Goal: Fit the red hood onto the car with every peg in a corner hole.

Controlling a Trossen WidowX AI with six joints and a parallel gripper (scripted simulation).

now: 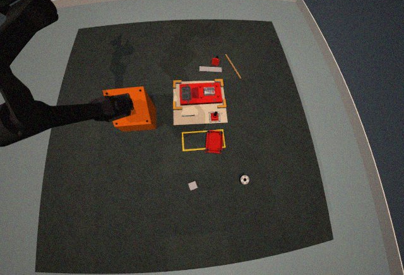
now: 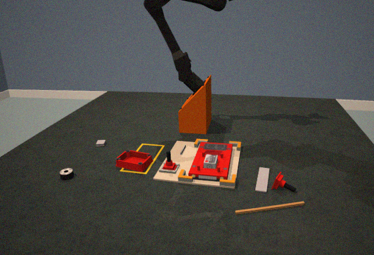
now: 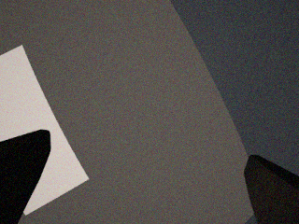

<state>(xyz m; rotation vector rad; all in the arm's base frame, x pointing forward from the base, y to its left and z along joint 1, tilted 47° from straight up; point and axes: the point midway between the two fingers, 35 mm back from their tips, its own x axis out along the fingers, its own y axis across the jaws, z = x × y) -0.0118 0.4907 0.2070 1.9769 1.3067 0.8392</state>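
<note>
The red hood is 670 mm below my gripper tip, 370 mm to the right of it and 360 mm ahead of it. From my gripper tip the other things lie so: grey engine block 660 mm below, 380 mm ahead, 130 mm to the right; wooden stick 680 mm below, 540 mm ahead, 30 mm to the left; white bar 680 mm below, 410 mm ahead, 20 mm to the left.
</note>
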